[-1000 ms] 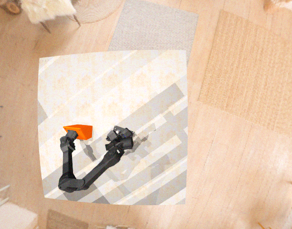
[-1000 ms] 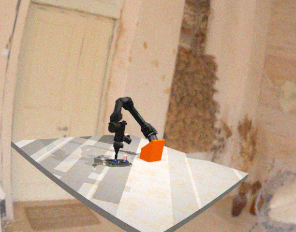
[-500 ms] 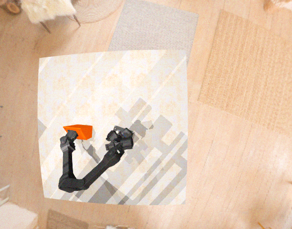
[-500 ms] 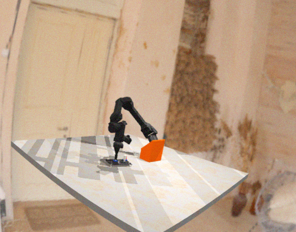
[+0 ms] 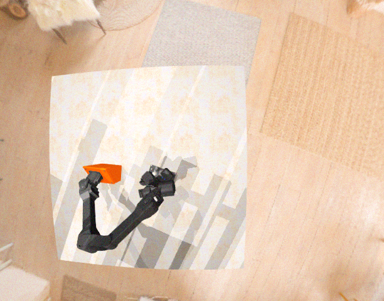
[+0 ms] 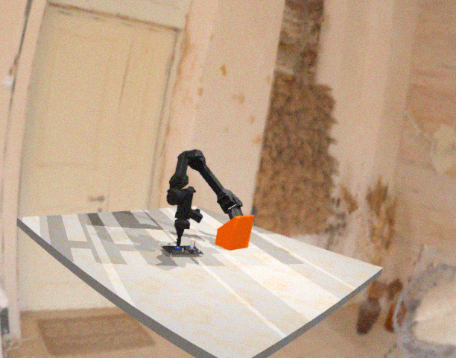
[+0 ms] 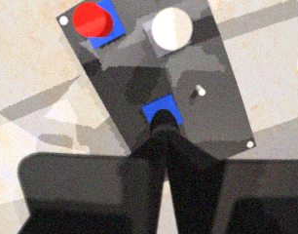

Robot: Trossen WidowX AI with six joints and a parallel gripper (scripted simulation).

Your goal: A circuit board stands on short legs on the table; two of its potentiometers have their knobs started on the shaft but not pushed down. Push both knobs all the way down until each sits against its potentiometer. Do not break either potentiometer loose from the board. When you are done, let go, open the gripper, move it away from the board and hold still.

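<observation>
The black knob is 1 cm below my gripper tip. Round my gripper tip: white knob (4 cm behind, 4 cm to the left, 1 cm below); then blue potentiometer (2 cm below).
</observation>
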